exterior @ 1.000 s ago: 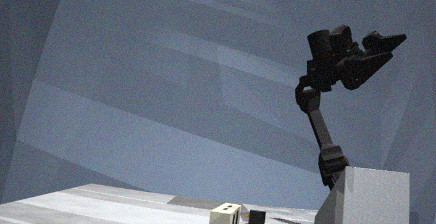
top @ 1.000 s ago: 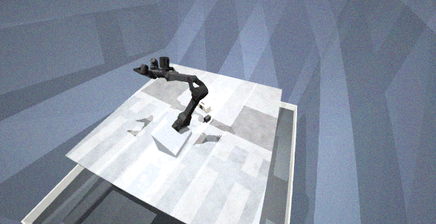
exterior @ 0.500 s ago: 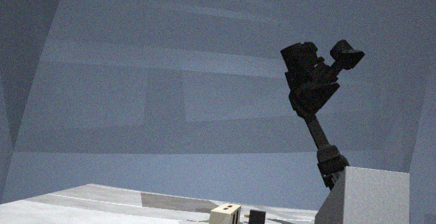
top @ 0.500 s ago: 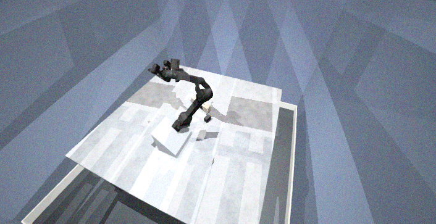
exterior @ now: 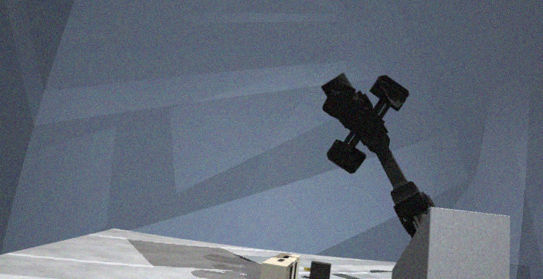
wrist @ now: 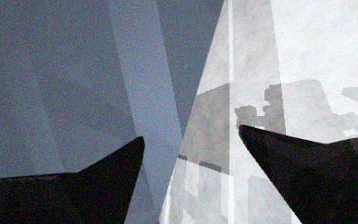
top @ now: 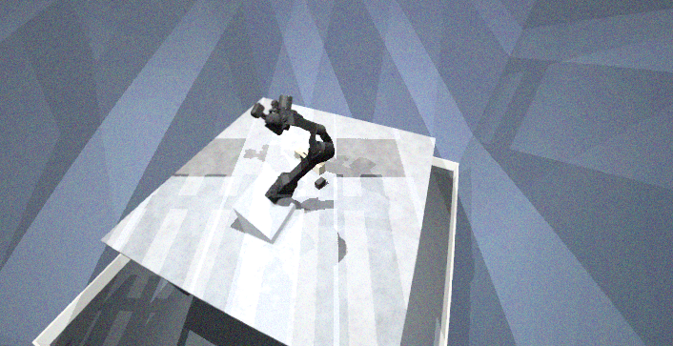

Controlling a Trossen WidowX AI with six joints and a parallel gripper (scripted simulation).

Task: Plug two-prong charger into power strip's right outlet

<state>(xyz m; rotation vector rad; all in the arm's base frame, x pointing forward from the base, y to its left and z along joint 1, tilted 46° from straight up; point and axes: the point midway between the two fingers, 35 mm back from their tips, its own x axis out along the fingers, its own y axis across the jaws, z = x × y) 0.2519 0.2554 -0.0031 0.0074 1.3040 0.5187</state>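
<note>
Right now the dark charger is 20 mm behind my gripper tip, 340 mm to the right of it and 280 mm below it.
</note>
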